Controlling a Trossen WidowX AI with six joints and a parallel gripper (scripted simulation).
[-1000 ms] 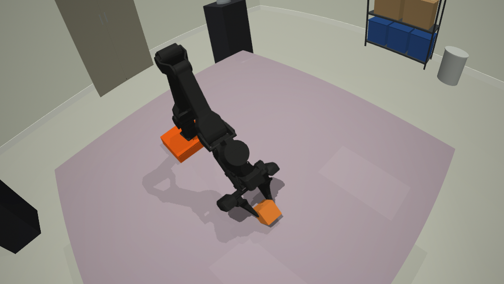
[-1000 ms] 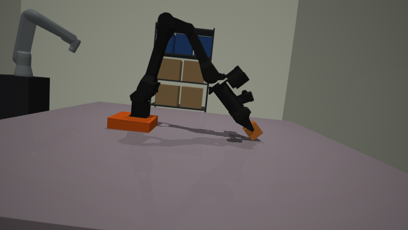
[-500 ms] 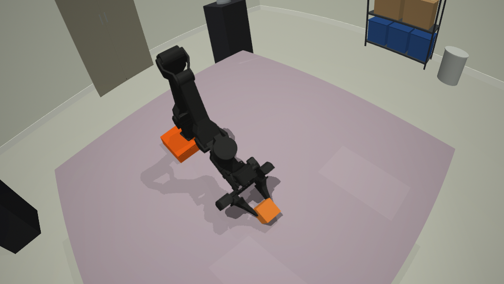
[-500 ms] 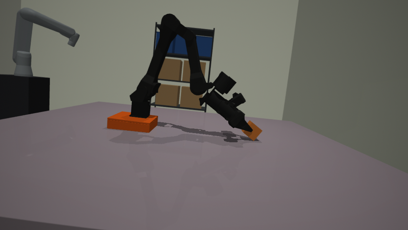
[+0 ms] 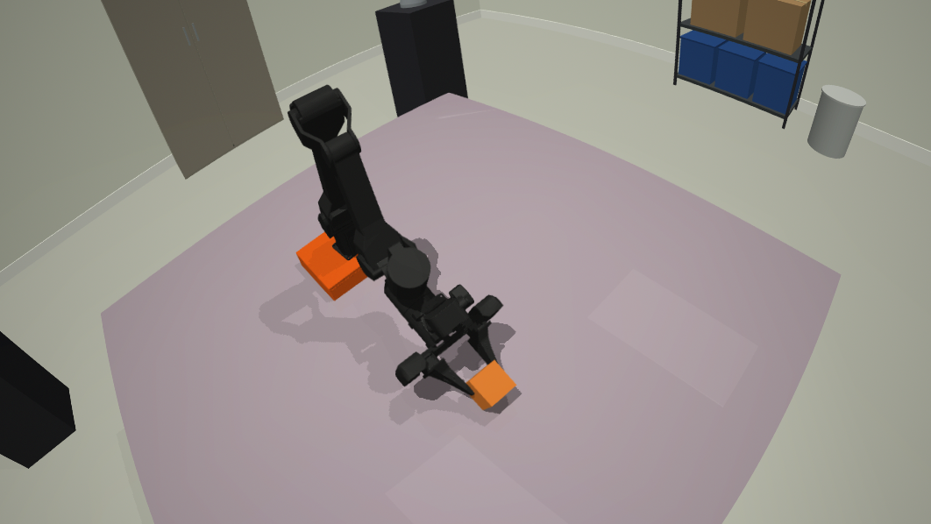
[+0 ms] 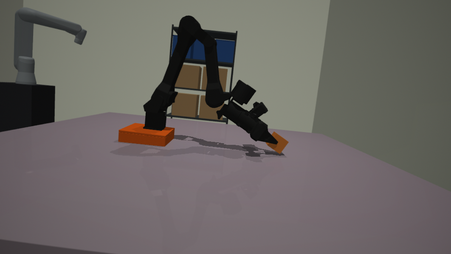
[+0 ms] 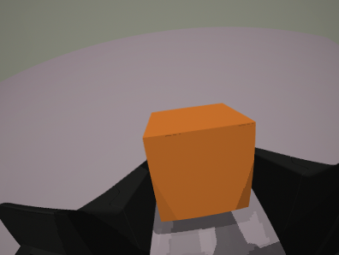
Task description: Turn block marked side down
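My gripper tip is now 1 cm above the orange block.
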